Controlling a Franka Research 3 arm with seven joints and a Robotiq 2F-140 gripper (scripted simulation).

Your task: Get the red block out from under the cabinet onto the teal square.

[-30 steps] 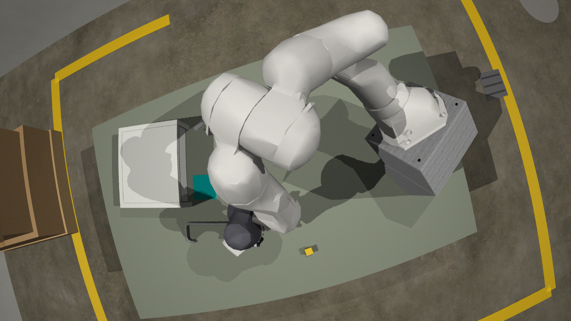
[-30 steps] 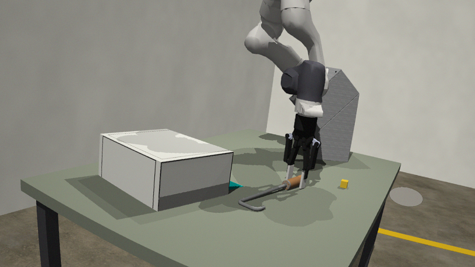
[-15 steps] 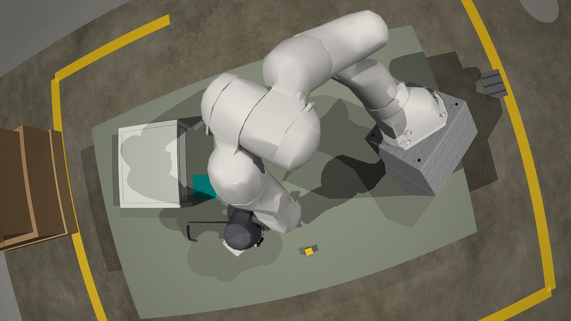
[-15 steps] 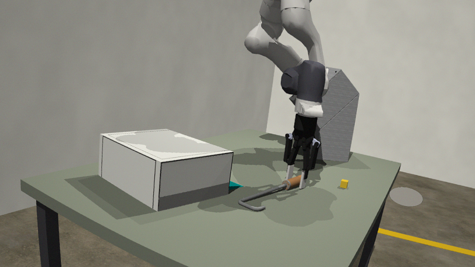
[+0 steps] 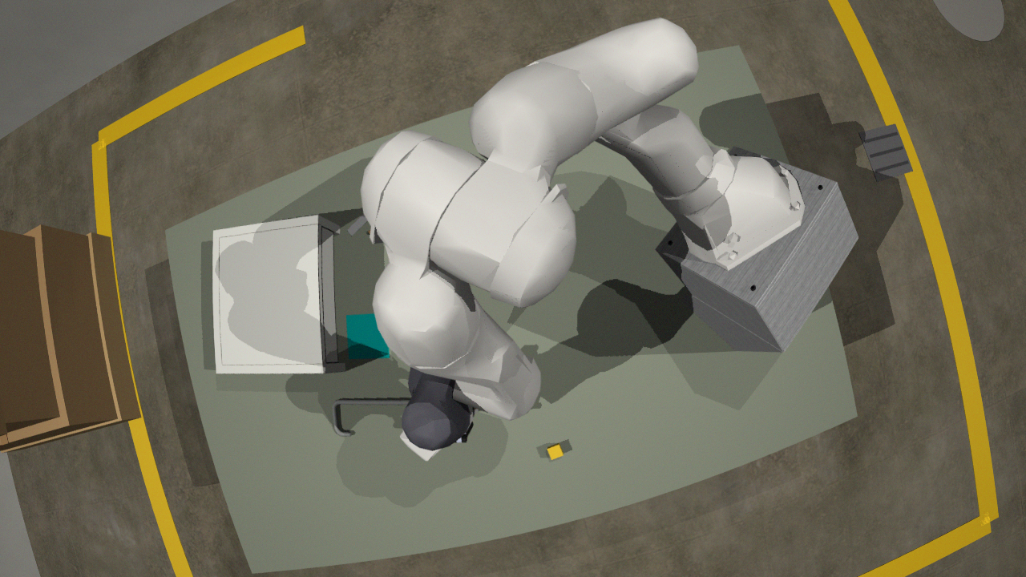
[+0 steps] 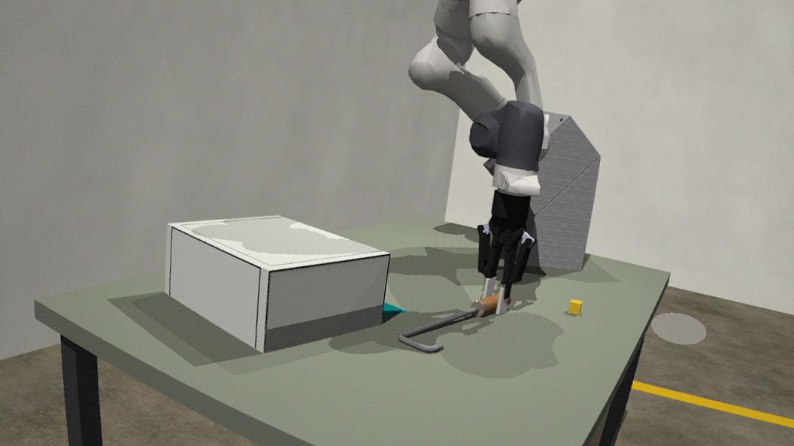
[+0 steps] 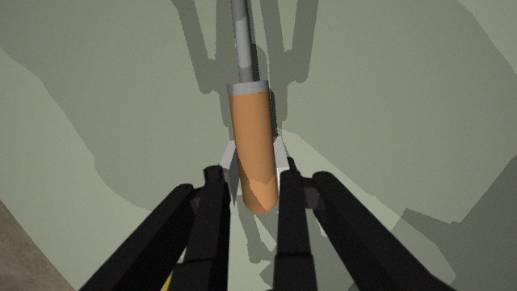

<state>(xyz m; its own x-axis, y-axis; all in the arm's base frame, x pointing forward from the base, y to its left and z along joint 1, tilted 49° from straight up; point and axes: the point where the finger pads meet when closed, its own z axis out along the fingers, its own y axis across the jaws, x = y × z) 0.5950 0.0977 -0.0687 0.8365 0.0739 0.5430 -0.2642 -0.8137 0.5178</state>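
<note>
The grey fork-ended tool is 36 cm to the right of my hand, 11 cm behind it and 3 cm below it. Round my hand: grey hook tool (14 cm ahead, 2 cm below, 1 cm to the right); yellow cube (16 cm to the left, 12 cm behind, 2 cm below); teal square (20 cm to the right, 16 cm ahead, 3 cm below).
</note>
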